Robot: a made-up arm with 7 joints.
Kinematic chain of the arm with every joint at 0, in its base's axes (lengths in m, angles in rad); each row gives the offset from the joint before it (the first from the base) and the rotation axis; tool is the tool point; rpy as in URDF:
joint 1: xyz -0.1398 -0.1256 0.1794 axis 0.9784 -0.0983 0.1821
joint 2: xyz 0.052 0 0.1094 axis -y
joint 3: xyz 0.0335 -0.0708 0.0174 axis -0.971 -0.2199 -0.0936
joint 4: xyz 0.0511 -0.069 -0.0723 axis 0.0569 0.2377 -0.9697
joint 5: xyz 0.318 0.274 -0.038 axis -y
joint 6: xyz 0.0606 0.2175 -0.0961 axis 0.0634 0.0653 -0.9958
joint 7: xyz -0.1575 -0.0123 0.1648 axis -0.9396 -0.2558 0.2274
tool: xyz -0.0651 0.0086 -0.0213 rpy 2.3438 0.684 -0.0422
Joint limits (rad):
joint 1: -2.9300..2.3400
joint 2: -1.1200..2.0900
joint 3: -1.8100..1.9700
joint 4: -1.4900..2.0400
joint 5: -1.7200..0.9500
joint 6: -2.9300..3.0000
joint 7: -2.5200..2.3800
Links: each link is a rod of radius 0.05 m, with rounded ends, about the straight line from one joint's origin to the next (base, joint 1, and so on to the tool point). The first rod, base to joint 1, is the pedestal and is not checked.
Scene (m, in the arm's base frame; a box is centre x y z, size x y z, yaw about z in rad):
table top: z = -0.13
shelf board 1: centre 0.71 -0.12 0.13 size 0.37 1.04 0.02 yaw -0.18
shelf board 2: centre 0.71 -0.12 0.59 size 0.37 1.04 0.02 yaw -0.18
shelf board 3: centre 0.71 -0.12 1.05 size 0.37 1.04 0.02 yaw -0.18
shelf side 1: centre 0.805 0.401 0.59 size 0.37 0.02 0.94 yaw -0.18
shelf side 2: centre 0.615 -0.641 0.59 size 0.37 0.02 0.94 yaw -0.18
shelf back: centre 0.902 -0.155 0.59 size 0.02 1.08 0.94 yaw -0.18
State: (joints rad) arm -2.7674 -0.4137 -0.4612 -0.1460 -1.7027 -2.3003 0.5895
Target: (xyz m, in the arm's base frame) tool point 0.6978 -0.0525 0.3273
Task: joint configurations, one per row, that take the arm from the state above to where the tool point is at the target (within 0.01 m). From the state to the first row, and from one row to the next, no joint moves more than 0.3 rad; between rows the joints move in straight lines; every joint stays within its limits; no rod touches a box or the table.
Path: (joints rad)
1: -2.7562 -0.3391 -0.4091 -0.0118 -1.7046 -2.0250 0.5149
2: -2.7450 -0.2644 -0.3570 0.1225 -1.7065 -1.7498 0.4403
3: -2.7338 -0.1898 -0.3048 0.2567 -1.7085 -1.4745 0.3657
4: -2.7226 -0.1152 -0.2527 0.3909 -1.7104 -1.1992 0.2910
5: -2.7114 -0.0406 -0.2006 0.5252 -1.7123 -0.9240 0.2164
6: -2.7002 0.0341 -0.1485 0.6594 -1.7142 -0.6487 0.1418
7: -2.6890 0.1087 -0.0964 0.7936 -1.7162 -0.3734 0.0672
8: -2.6778 0.1833 -0.0443 0.9279 -1.7181 -0.0982 -0.0074
9: -2.6666 0.2580 0.0079 1.0621 -1.7200 0.1771 -0.0820

